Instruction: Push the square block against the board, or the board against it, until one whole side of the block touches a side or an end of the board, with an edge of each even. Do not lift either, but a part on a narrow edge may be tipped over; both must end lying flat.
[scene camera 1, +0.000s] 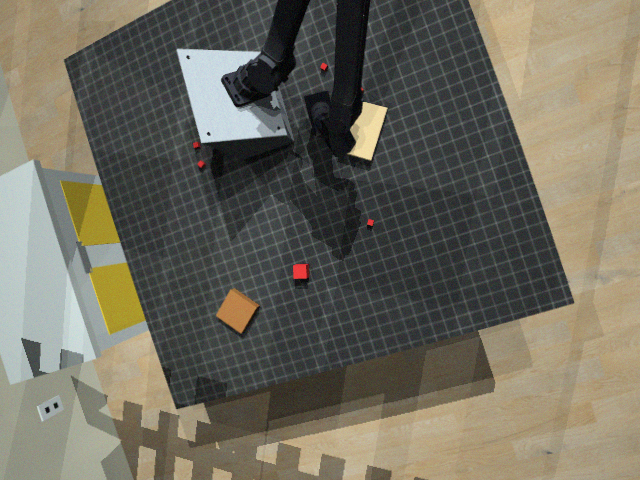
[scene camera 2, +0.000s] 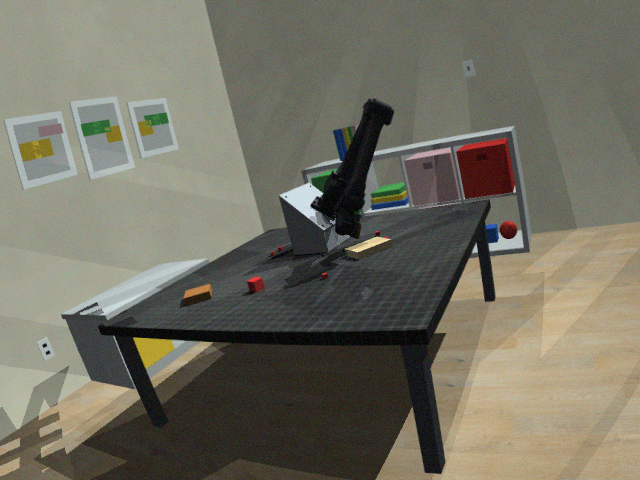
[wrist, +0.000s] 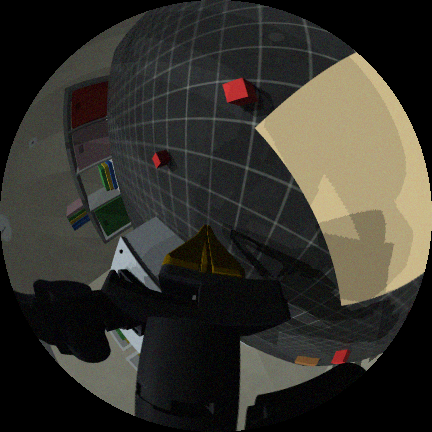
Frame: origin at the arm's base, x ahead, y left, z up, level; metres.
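Where they show: gripper, fingertip midpoint: (scene camera 1: 316, 102) (scene camera 2: 357, 238) (wrist: 205, 229); arm's base at its link origin: (scene camera 1: 246, 87) (scene camera 2: 324, 208).
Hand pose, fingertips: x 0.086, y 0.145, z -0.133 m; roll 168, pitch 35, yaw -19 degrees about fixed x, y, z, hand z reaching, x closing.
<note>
Things, the pixels of their top centre, and the offset from my fingertips.
- square block at its top centre: (scene camera 1: 235, 311) (scene camera 2: 197, 290) (wrist: 304, 363) dz +0.007, dx +0.455, dy -0.519 m
- board at its top centre: (wrist: 394, 213) (scene camera 1: 362, 129) (scene camera 2: 367, 244) dz +0.007, dx +0.140, dy +0.081 m
- larger red cube at its top centre: (scene camera 1: 299, 271) (scene camera 2: 254, 279) dz +0.018, dx +0.430, dy -0.269 m
The square block (scene camera 1: 237, 311) (scene camera 2: 197, 294) (wrist: 307, 360), orange-brown, lies flat near the table's left front corner in scene view 2. The board (scene camera 1: 373, 126) (scene camera 2: 368, 248) (wrist: 370, 150), pale wood and oblong, lies flat farther back, well apart from the block. My gripper (scene camera 2: 356, 235) (wrist: 205, 229) is shut with nothing between its yellow fingertips. It hangs above the table beside the board's long side, toward the sloped stand, and looks apart from the board. In scene view 1 the arm hides the fingertips and part of the board's near side.
A larger red cube (scene camera 1: 300, 271) (scene camera 2: 255, 284) stands between block and board. Small red cubes lie around: one (scene camera 1: 370, 222) (scene camera 2: 324, 275) in front of the board, one (scene camera 1: 323, 66) behind it, two beside the sloped grey stand (scene camera 1: 206, 103) (scene camera 2: 305, 227) that carries the arm.
</note>
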